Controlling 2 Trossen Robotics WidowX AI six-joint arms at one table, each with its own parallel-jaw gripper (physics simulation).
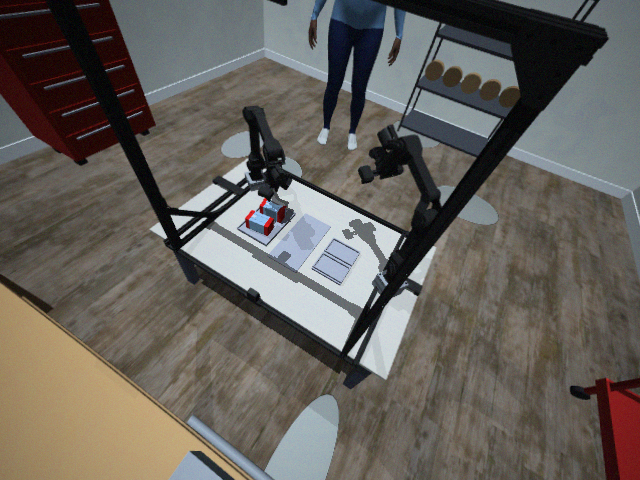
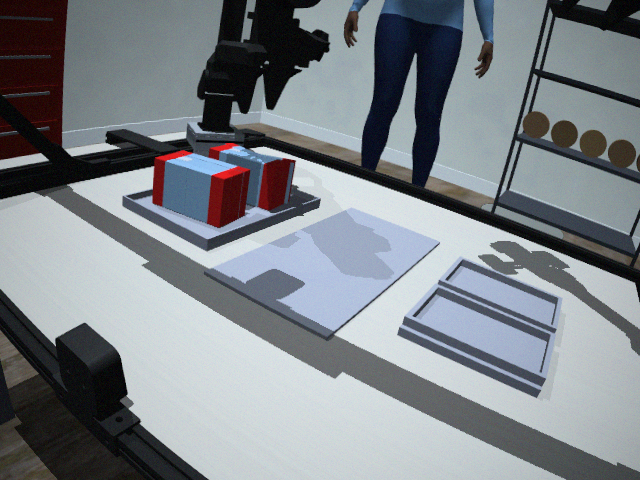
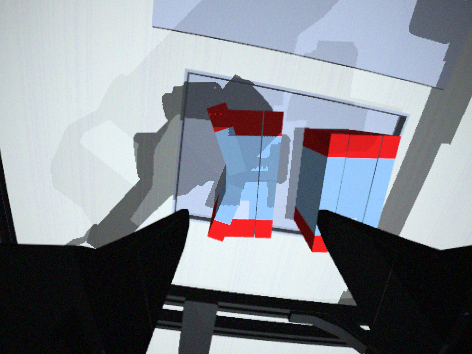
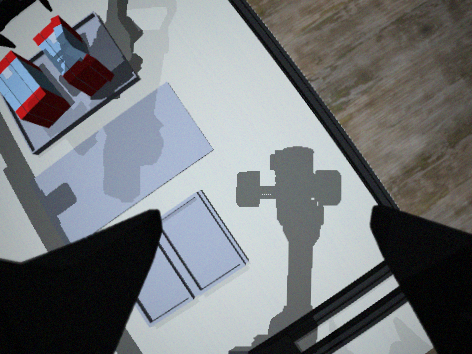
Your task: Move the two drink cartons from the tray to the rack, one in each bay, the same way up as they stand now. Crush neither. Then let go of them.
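Frame: origin at the left arm's base, x up, y left, z back, level; millimetres.
Seen in the pictures: left gripper, fingertip midpoint: [image 1: 272, 196] [image 2: 257, 111] [image 3: 253, 216] [image 4: 32, 27]; right gripper, fingertip midpoint: [image 1: 371, 180] [image 2: 583, 19] [image 4: 265, 218]; left arm's base at its link origin: [image 1: 256, 176] [image 2: 215, 128].
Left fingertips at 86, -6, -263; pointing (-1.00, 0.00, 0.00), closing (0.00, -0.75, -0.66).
Pixels of each thing's top centre, then the offset from my left fingertips to it, as dx, dy, dz. "*": a spot on its surface instead.
- tray at a spot on its surface: [image 2: 165, 223] * -134, -143, -106
- rack at its top centre: [image 2: 496, 306] [image 4: 172, 260] [image 1: 337, 258] -122, +179, -376
- small black block at a spot on its surface: [image 2: 90, 369] [image 1: 255, 297] * -91, -243, -424
Two red-and-blue cartons lie side by side on the tray [image 2: 165, 223] [image 4: 42, 137]. The near one [image 1: 259, 222] [image 2: 188, 188] [image 3: 352, 185] [image 4: 30, 87] looks straight-sided. The far one [image 1: 272, 210] [image 2: 254, 180] [image 3: 257, 175] [image 4: 75, 60] is dented: one long side is pinched inward at its middle. My left gripper [image 2: 256, 109] [image 3: 253, 216] is open and empty, above and behind the far carton, with a gap to it. My right gripper [image 4: 265, 218] is open and empty, high over the table beside the rack [image 2: 475, 356] [image 4: 200, 245]. Both rack bays are empty.
A thin flat grey panel [image 1: 320, 227] [image 2: 330, 304] [image 3: 225, 25] [image 4: 185, 130] lies between tray and rack. A small black block [image 1: 253, 294] [image 2: 90, 369] is on the front frame rail. Black frame posts rise at the table's sides. A person stands behind.
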